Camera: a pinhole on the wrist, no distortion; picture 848 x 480 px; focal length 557.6 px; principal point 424.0 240.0 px. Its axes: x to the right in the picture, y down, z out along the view. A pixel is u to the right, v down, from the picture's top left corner.
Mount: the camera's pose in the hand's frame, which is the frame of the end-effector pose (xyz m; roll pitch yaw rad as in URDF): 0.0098 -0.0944 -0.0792 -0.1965 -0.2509 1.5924
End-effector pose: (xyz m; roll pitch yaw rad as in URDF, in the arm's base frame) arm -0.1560 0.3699 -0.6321 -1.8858 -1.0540 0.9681
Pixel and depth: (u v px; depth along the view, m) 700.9 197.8 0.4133
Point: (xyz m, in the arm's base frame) -0.4005 0.6350 -0.7261
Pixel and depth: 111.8 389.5 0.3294
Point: -0.5569 0.2670 -0.6108
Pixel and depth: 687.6 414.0 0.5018
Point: -0.4824 0.6030 -0.9169
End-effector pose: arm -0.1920 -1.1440 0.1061 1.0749 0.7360 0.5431
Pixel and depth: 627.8 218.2 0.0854
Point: -0.2091 -1.2124 0.0566
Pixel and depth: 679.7 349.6 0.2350
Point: -0.1385 -1.3043 0.1880
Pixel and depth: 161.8 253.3 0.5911
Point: -0.0954 -1.7909 -0.0071
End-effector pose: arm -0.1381 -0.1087 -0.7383 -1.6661 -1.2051 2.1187
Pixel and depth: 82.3 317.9 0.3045
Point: -0.1208 -0.4984 -0.6994
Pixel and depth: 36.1 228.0 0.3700
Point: -0.1419 -0.5833 -0.6346
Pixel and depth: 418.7 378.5 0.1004
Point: -0.0937 -0.2247 -0.7276
